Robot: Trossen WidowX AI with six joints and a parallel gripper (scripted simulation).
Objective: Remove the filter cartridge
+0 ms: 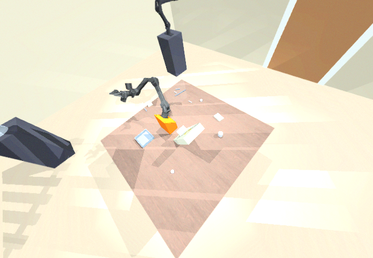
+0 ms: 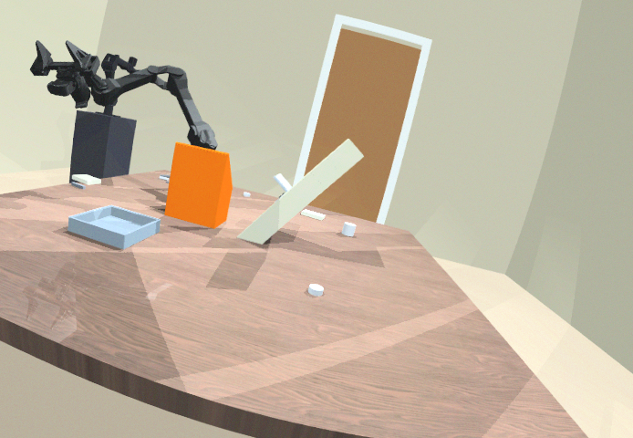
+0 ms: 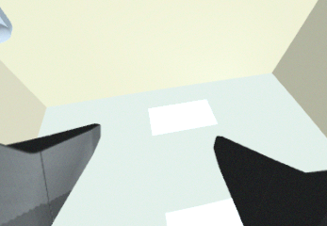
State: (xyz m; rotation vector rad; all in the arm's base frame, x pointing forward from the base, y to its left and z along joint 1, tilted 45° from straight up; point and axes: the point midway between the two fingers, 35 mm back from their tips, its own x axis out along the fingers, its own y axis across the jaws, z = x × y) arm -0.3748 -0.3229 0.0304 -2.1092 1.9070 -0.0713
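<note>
My gripper tip is now 75 cm short of the round white filter cartridge, 23 cm to the right of it and 18 cm above it. Round my gripper tip: cream service panel: 70 cm ahead, 25 cm below, 23 cm to the left; then light blue tray: 40 cm below, 32 cm ahead, 5 cm to the right.
</note>
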